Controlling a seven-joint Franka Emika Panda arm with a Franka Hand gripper.
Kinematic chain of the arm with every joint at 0, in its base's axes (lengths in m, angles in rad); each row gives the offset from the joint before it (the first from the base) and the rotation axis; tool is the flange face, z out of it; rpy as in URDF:
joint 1: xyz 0 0 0.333 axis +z
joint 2: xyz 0 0 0 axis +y
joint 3: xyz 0 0 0.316 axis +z
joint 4: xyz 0.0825 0 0 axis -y
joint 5: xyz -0.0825 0 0.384 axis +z
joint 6: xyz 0 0 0 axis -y
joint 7: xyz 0.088 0 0 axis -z
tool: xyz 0 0 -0.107 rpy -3.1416 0 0
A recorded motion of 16 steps. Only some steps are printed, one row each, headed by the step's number.
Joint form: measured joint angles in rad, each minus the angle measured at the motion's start. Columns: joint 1, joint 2, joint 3, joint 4, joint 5, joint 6, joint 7.
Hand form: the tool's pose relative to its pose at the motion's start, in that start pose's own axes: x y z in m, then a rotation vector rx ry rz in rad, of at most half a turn. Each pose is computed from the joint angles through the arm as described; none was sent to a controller.
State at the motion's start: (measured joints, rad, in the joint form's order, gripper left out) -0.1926 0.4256 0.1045 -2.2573 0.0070 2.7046 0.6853
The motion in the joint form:
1: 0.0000 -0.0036 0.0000 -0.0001 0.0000 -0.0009 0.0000
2: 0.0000 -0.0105 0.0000 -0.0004 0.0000 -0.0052 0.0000
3: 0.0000 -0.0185 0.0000 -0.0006 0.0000 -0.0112 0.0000
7: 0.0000 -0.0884 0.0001 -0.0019 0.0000 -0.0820 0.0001
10: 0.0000 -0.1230 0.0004 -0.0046 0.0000 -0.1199 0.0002
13: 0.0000 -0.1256 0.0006 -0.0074 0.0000 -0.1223 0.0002
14: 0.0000 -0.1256 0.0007 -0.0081 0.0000 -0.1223 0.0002
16: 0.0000 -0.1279 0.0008 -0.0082 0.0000 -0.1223 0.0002
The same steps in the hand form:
1: 0.0003 -0.0003 -0.0018 0.0014 0.0022 -0.0002
2: 0.0007 -0.0007 -0.0050 0.0024 0.0043 -0.0005
3: 0.0011 -0.0012 -0.0087 0.0029 0.0061 -0.0009
7: 0.0022 -0.0032 -0.0395 -0.0035 0.0081 -0.0039
10: 0.0011 -0.0032 -0.0537 -0.0099 0.0053 -0.0054
13: 0.0003 -0.0026 -0.0539 -0.0117 0.0034 -0.0056
14: 0.0000 -0.0025 -0.0536 -0.0121 0.0029 -0.0057
16: 0.0001 -0.0027 -0.0548 -0.0109 0.0047 -0.0059

